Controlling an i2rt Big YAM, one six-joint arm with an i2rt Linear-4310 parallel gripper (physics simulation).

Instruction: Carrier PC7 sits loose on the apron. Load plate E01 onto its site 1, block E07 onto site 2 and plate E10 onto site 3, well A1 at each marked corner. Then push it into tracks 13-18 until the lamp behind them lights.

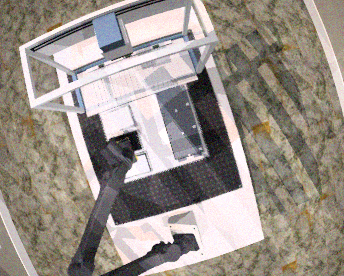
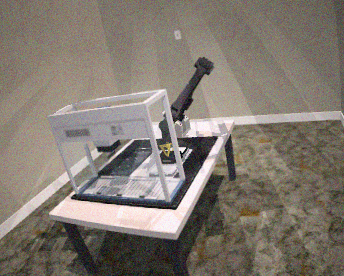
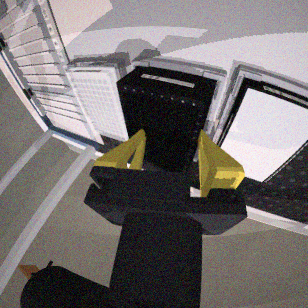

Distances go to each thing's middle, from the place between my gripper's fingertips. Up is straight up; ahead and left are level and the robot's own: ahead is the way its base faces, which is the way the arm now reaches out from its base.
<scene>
I see my gripper 250 mm to the left of the grey carrier [image 1: 178,118], 30 mm above it and 10 mm short of it. Also, from my hand: white well plate [image 3: 95,87] (120 mm ahead, 20 mm below).
</scene>
